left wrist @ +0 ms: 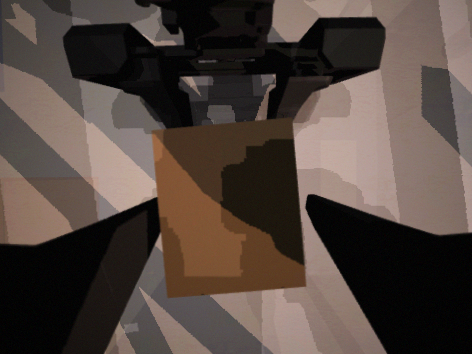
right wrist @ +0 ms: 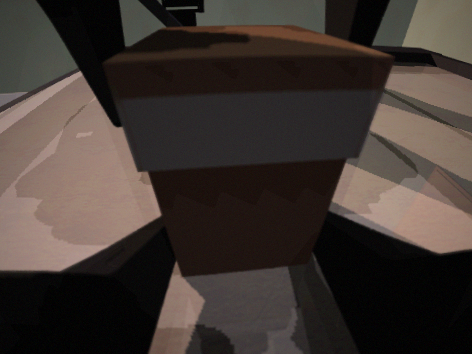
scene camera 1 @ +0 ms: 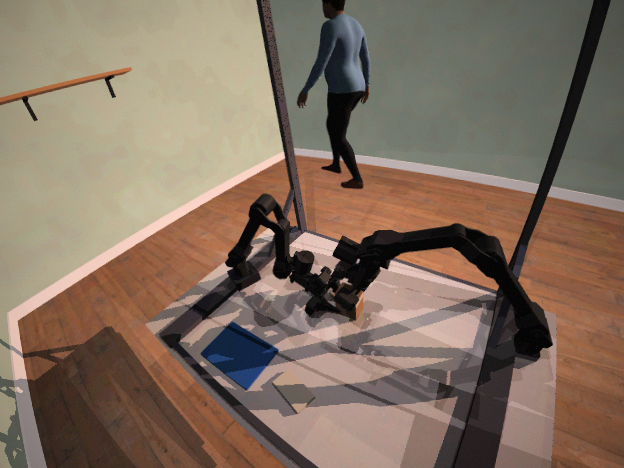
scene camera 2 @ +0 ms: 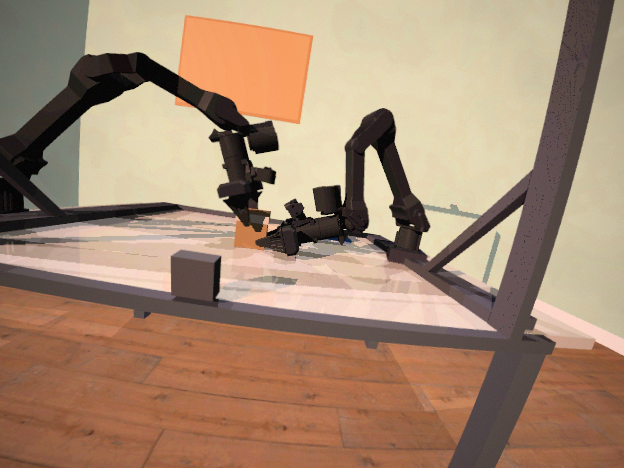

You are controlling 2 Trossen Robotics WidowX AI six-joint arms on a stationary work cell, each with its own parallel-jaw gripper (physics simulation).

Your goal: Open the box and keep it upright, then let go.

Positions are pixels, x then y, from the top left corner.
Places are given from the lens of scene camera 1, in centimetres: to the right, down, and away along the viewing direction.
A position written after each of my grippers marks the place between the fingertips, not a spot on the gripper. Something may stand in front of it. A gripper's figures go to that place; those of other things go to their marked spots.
my left gripper (scene camera 1: 350, 298): 12, 21, 83
my right gripper (scene camera 1: 345, 305): 11, 24, 86
flat blue slab (scene camera 1: 238, 353): -23, 37, 77
